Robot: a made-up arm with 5 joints. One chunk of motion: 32 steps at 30 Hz.
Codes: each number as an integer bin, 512 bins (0 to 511) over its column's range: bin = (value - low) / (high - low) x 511, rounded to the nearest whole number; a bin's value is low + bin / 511 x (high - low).
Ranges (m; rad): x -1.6..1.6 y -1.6..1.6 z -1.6..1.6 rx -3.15..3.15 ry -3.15..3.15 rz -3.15..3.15
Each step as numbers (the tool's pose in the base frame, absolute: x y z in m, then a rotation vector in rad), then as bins.
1 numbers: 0.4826 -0.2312 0.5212 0.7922 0.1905 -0.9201
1 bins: 333 219 339 320 271 181
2 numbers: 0.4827 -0.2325 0.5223 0.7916 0.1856 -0.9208
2 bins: 333 218 339 320 271 181
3 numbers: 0.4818 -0.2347 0.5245 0.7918 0.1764 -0.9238
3 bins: 332 218 339 320 270 181
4 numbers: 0.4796 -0.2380 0.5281 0.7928 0.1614 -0.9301
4 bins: 332 217 340 320 269 180
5 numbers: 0.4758 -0.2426 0.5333 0.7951 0.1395 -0.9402
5 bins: 331 217 341 320 267 179
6 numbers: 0.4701 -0.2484 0.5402 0.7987 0.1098 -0.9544
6 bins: 331 216 342 320 264 178
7 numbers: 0.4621 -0.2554 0.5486 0.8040 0.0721 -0.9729
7 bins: 329 215 343 321 261 177
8 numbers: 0.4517 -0.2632 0.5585 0.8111 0.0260 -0.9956
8 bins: 328 213 345 321 258 175
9 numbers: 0.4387 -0.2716 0.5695 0.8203 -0.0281 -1.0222
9 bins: 326 212 346 322 253 173
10 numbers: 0.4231 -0.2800 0.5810 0.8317 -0.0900 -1.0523
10 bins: 323 211 348 323 248 170
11 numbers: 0.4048 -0.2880 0.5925 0.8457 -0.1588 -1.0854
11 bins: 320 210 350 324 243 167
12 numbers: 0.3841 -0.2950 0.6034 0.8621 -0.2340 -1.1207
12 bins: 317 208 352 325 237 165
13 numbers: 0.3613 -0.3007 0.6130 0.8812 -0.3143 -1.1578
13 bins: 313 207 353 327 230 162
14 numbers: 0.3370 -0.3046 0.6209 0.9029 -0.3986 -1.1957
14 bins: 309 207 355 329 223 159
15 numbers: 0.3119 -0.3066 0.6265 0.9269 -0.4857 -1.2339
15 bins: 305 207 356 331 216 155
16 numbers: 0.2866 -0.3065 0.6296 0.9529 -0.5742 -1.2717
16 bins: 301 207 356 333 209 152
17 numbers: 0.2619 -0.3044 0.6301 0.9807 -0.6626 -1.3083
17 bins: 297 207 356 335 202 149
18 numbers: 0.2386 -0.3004 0.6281 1.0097 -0.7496 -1.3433
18 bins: 294 208 356 337 195 147
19 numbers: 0.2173 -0.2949 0.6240 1.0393 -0.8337 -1.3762
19 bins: 290 208 355 340 188 144
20 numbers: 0.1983 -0.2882 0.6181 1.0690 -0.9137 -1.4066
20 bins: 287 209 354 342 181 141
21 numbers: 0.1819 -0.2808 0.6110 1.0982 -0.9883 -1.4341
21 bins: 285 211 353 345 175 139
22 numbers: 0.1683 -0.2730 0.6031 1.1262 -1.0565 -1.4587
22 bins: 282 212 352 347 170 137
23 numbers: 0.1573 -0.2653 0.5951 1.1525 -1.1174 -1.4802
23 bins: 281 213 351 349 165 135
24 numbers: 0.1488 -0.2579 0.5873 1.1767 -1.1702 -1.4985
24 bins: 279 214 349 351 161 134
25 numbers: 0.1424 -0.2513 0.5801 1.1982 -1.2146 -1.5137
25 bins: 278 215 348 353 157 133
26 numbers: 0.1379 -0.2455 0.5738 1.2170 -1.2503 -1.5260
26 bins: 278 216 347 354 154 132
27 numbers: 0.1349 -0.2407 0.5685 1.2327 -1.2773 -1.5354
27 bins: 277 217 346 355 152 131
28 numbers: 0.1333 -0.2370 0.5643 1.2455 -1.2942 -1.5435
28 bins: 277 218 346 357 151 130
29 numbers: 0.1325 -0.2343 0.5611 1.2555 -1.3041 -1.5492
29 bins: 277 218 345 357 150 130
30 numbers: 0.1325 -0.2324 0.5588 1.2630 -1.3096 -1.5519
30 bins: 277 218 345 358 149 130
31 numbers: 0.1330 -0.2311 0.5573 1.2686 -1.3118 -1.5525
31 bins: 277 219 344 358 149 130
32 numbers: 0.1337 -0.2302 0.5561 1.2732 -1.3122 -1.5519
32 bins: 277 219 344 359 149 130
